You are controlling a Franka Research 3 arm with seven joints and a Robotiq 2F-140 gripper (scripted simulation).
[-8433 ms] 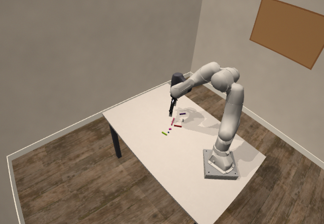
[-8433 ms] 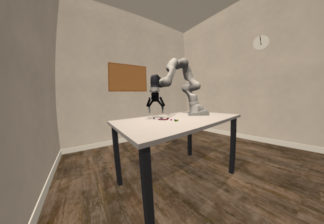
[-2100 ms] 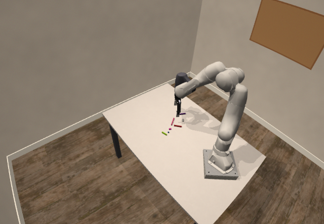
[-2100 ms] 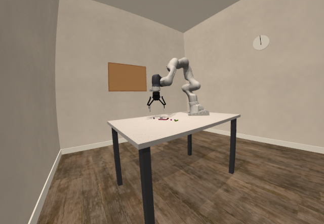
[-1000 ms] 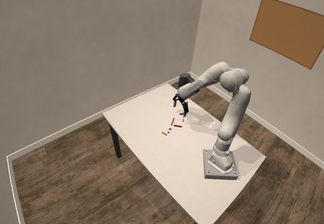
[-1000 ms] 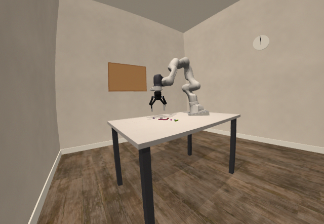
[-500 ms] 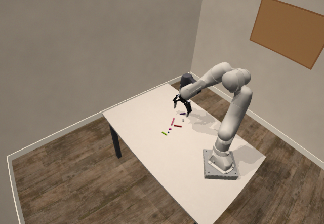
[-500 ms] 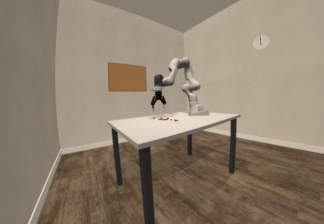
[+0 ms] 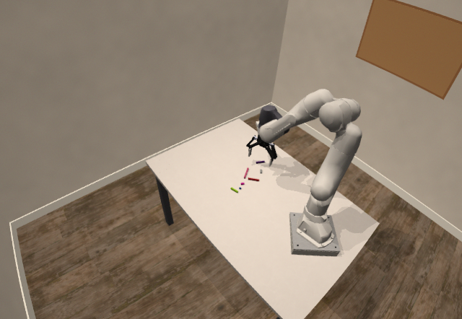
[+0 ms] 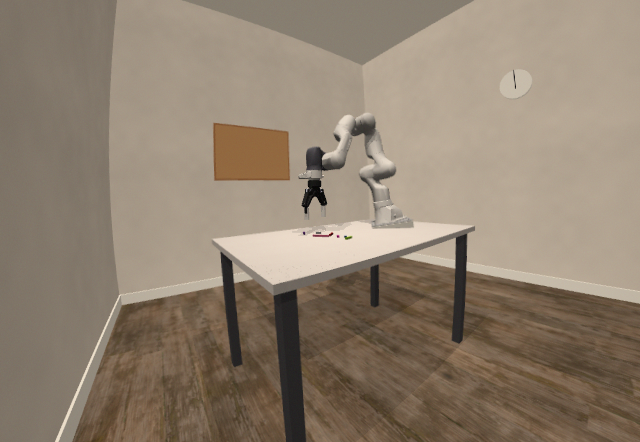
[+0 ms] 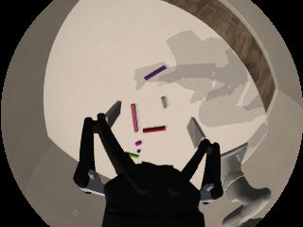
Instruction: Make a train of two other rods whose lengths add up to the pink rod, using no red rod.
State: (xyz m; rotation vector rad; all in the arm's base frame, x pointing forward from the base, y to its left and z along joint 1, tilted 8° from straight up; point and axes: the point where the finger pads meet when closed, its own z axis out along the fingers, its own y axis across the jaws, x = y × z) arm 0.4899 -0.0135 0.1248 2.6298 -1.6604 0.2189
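The grey rod lies 100 mm below my hand, 20 mm behind it and 10 mm to the right of it. Round my hand: red rod: 100 mm below, 70 mm to the left, 50 mm behind; pink rod: 100 mm below, 80 mm to the left, 10 mm ahead; purple rod: 100 mm below, 60 mm to the right, 50 mm ahead.
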